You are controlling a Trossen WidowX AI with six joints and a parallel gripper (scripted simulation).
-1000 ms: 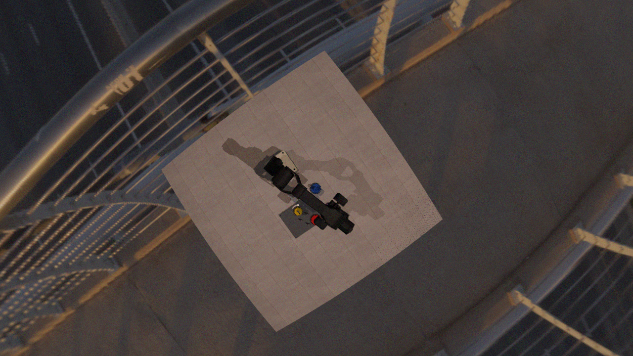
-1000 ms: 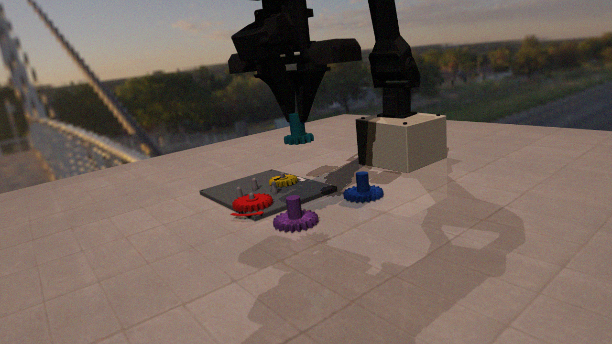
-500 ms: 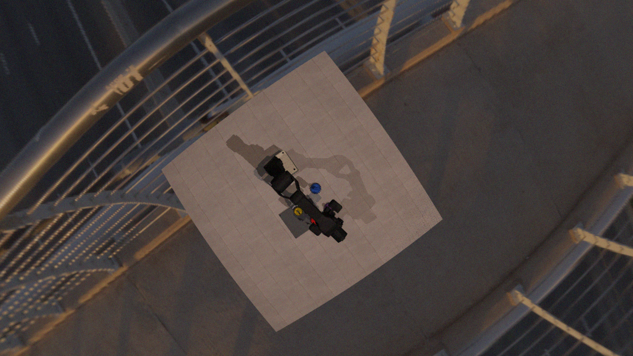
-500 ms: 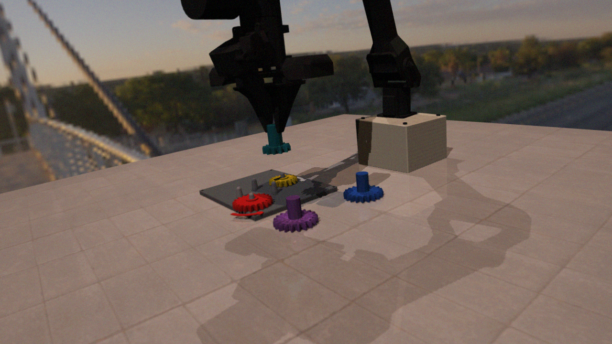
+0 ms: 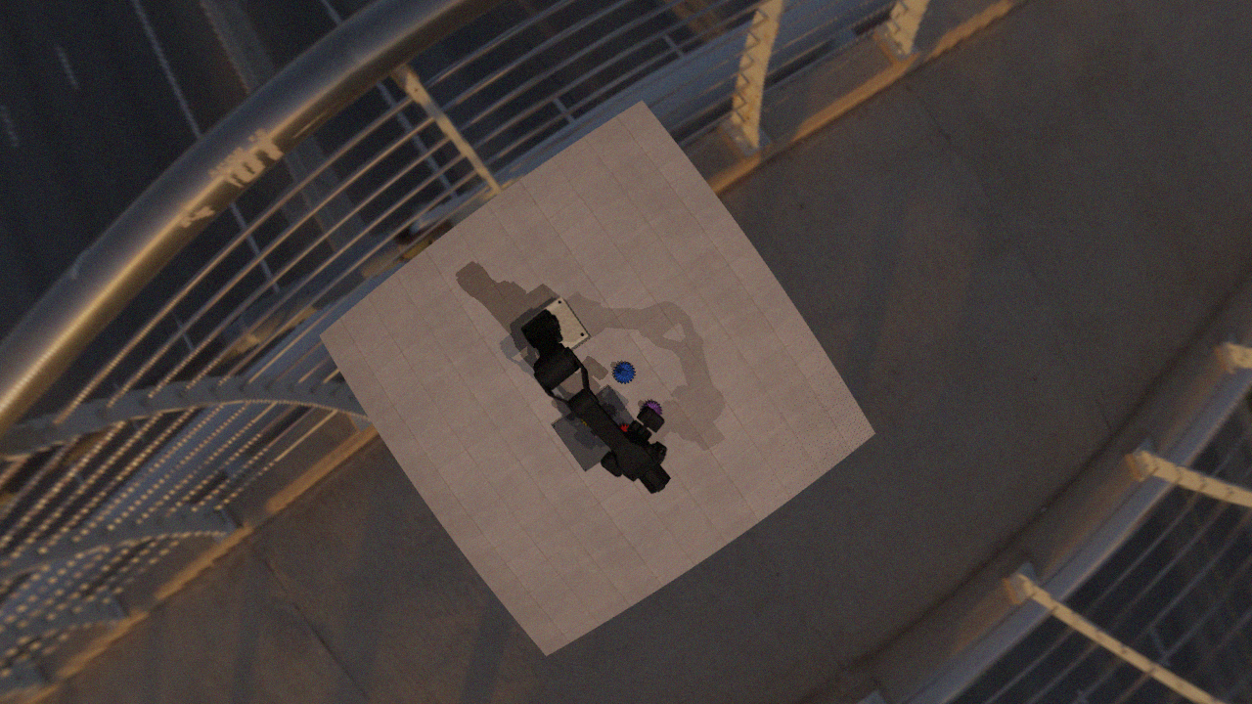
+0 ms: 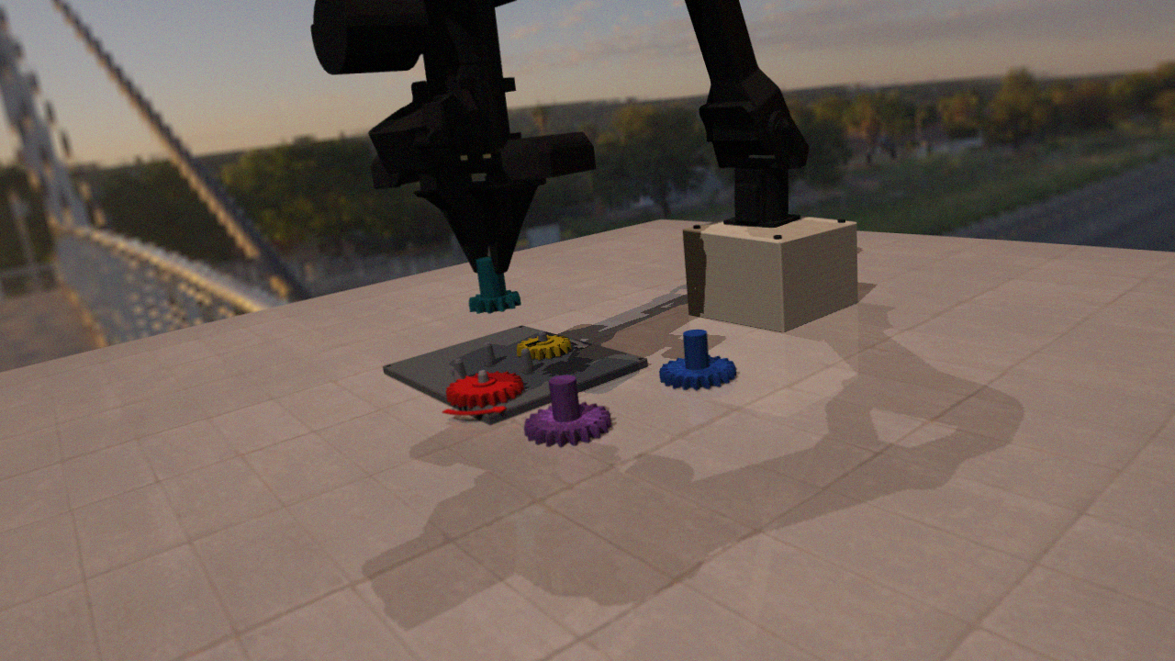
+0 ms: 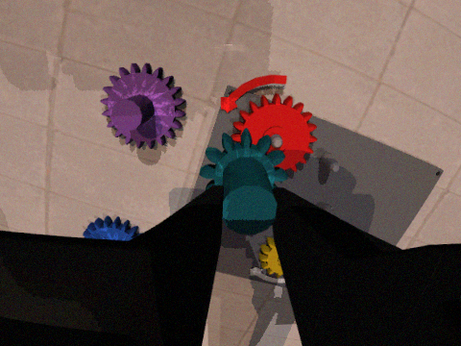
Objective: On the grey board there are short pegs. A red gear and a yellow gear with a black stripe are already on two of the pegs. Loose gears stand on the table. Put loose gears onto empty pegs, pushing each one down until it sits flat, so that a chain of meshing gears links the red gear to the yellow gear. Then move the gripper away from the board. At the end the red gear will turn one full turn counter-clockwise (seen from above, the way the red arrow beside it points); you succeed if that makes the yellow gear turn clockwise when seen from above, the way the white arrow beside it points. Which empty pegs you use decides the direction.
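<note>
Now: gripper tip 3 cm to the left of the red gear and 10 cm above it. From my gripper tip the other things lie so: purple gear: 1 cm ahead, 7 cm to the left, 10 cm below; teal gear: 1 cm below; red arrow: 3 cm ahead, 1 cm to the right, 11 cm below.
</note>
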